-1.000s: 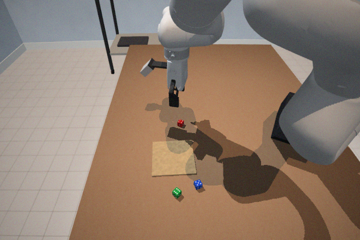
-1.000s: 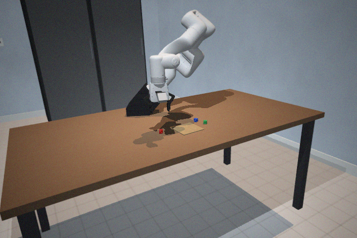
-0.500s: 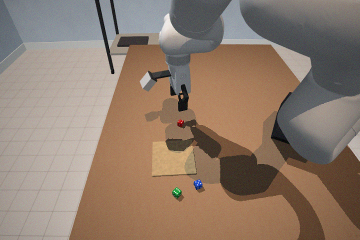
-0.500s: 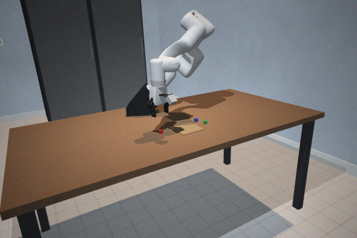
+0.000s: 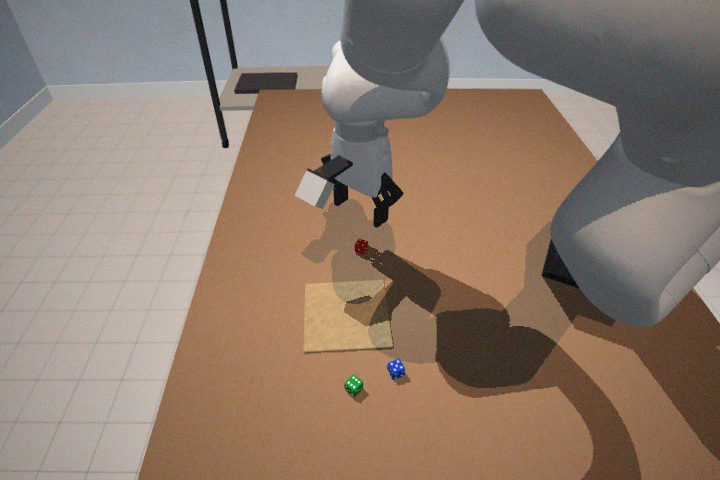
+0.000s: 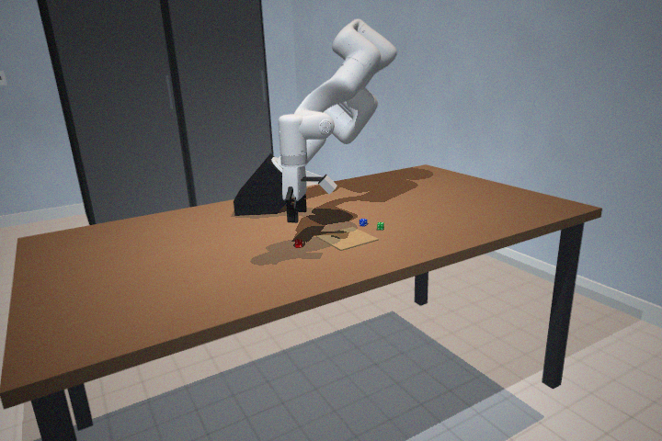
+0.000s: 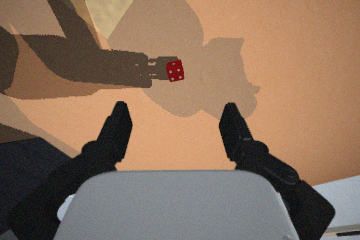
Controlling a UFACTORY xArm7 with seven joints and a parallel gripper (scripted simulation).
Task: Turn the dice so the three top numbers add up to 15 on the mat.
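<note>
Now: hand 9 cm above the red die. Also, from my hand: blue die: 11 cm behind, 24 cm to the left, 9 cm below; tan mat: 1 cm behind, 16 cm to the left, 10 cm below; green die: 6 cm behind, 28 cm to the left, 9 cm below.
</note>
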